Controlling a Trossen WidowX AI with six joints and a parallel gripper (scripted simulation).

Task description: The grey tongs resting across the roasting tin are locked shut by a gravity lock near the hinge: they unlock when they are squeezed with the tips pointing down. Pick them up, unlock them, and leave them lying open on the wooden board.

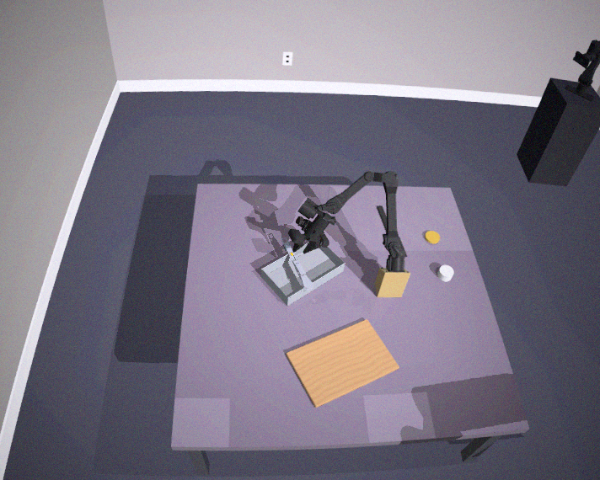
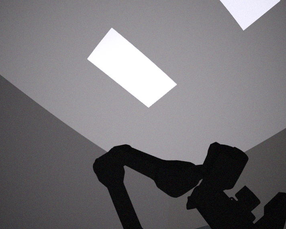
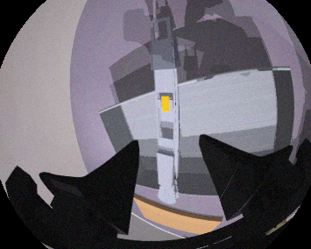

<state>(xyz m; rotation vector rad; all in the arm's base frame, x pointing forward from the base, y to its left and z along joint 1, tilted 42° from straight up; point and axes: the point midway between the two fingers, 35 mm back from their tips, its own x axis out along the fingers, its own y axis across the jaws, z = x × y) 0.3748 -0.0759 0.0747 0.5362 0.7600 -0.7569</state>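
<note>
Right now my gripper tip is 3 cm short of the yellow lock piece, 1 cm to the left of it and 3 cm above it. The rest, counted from my gripper tip: white cylinder 65 cm behind, 8 cm below; grey roasting tin 3 cm behind, 4 cm to the left, 7 cm below; wooden board 18 cm behind, 44 cm to the left, 9 cm below.
</note>
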